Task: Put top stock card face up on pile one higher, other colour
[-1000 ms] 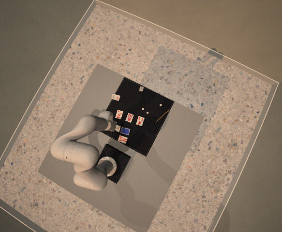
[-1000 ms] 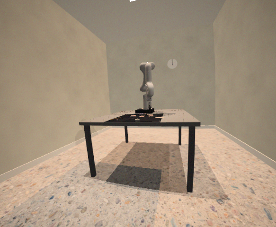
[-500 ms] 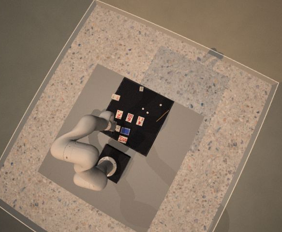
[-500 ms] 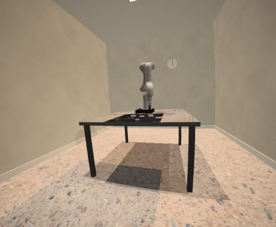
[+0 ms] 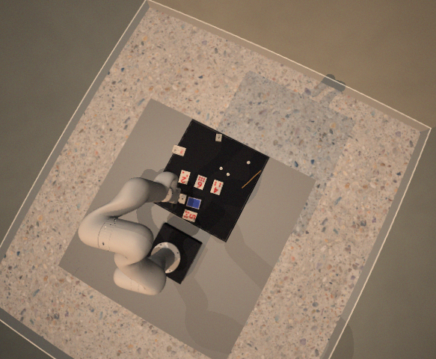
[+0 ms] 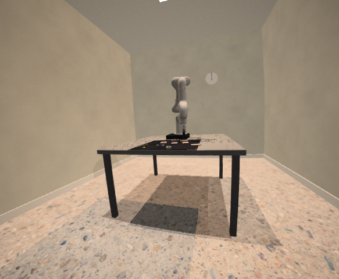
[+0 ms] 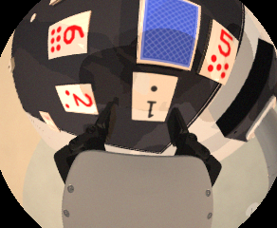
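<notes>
Right now the red 5 card is 9 cm behind my hand, 12 cm to the right of it and 4 cm below it. The rest, counted from my hand: black card cloth 19 cm ahead, 13 cm to the right, 6 cm below; thin wooden stick 30 cm ahead, 40 cm to the right, 4 cm below; small block 47 cm ahead, 8 cm to the right, 3 cm below.
</notes>
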